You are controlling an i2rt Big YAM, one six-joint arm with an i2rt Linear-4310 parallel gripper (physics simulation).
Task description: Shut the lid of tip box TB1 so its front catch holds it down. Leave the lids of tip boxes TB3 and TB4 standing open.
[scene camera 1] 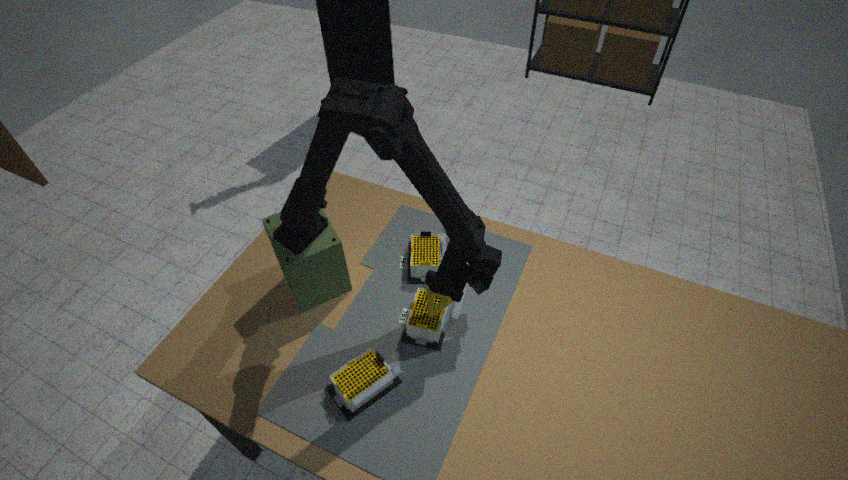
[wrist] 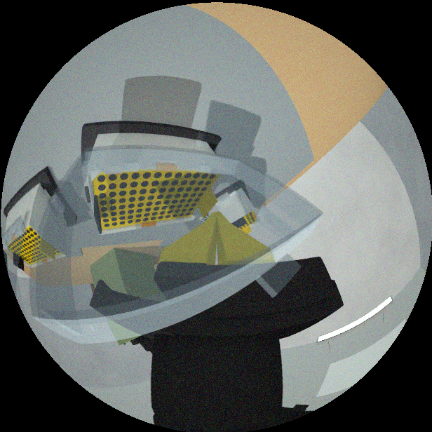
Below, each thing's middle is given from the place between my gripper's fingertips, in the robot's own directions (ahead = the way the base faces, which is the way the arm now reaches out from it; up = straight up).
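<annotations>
The tip box TB1 (scene camera 1: 419, 317) is 30 mm below my hand, and I find it 30 mm to the left of that hand and 30 mm behind it.
</annotations>
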